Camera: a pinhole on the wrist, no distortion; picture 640 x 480 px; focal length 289.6 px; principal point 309.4 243.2 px. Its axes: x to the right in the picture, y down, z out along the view. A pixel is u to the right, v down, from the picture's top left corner.
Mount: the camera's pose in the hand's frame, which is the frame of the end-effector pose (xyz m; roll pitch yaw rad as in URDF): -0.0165 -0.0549 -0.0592 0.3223 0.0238 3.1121
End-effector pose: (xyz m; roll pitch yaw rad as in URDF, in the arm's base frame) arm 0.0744 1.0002 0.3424 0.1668 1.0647 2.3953
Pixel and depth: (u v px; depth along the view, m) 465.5 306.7 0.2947
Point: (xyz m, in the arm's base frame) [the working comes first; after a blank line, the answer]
In the camera's frame: 0.1588 0.0646 0.2947

0.0296 1.1193 0.6129
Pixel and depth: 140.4 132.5 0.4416
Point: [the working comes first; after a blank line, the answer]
In the camera's frame: -0.2577 -0.1688 0.4416

-0.3584 1.1519 0.2998
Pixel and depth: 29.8 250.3 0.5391
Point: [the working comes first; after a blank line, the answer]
In the camera's frame: -0.5205 0.0132 0.5391

-0.4146 1.4397 0.1397
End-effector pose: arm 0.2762 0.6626 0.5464 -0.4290 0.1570 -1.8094
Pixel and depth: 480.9 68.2 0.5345
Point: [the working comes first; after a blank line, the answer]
In the camera's frame: 0.3165 -0.3230 0.5345

0.8648 0.8326 0.7244
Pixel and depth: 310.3 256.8 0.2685
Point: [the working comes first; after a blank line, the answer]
In the camera's frame: 0.0008 0.0126 0.2685

0.3716 0.6331 0.7213
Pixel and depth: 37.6 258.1 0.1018
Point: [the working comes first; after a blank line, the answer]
In the camera's frame: -0.0955 0.0052 0.1018

0.2461 0.5831 0.5838
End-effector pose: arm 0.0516 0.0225 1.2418 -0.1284 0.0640 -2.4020
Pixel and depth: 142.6 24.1 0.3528
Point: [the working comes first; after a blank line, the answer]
In the camera's frame: -0.2032 -0.2669 0.3528

0.1233 -0.3542 1.3844
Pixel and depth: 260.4 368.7 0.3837
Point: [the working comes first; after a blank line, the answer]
In the camera's frame: -0.0649 0.1663 0.3837

-0.0243 0.0155 1.6064
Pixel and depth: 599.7 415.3 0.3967
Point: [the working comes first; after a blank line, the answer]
In the camera's frame: 0.3977 0.2357 0.3967

0.2869 0.3599 1.6654
